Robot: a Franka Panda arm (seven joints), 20 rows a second.
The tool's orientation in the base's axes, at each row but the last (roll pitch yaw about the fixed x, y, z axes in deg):
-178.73, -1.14, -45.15
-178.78, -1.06, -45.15
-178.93, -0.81, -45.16
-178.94, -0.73, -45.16
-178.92, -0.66, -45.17
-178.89, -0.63, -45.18
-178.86, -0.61, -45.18
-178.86, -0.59, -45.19
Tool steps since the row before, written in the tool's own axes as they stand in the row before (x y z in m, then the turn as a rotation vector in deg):
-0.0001, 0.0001, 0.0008, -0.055, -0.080, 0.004
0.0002, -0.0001, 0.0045, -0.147, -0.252, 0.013
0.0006, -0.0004, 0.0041, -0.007, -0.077, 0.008
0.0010, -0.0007, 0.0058, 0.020, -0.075, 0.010
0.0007, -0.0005, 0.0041, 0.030, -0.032, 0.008
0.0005, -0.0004, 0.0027, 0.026, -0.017, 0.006
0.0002, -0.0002, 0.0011, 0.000, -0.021, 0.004
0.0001, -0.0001, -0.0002, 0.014, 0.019, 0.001
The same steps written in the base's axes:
-0.0001, 0.0000, -0.0008, 0.018, 0.095, -0.003
0.0003, -0.0001, -0.0045, 0.075, 0.282, -0.010
0.0008, -0.0001, -0.0041, 0.050, 0.059, -0.007
0.0013, -0.0002, -0.0058, 0.067, 0.039, -0.008
0.0009, -0.0001, -0.0041, 0.044, 0.001, -0.007
0.0007, -0.0001, -0.0027, 0.031, -0.006, -0.005
0.0003, 0.0000, -0.0011, 0.015, 0.015, -0.004
0.0001, 0.0000, 0.0002, -0.004, -0.023, -0.001

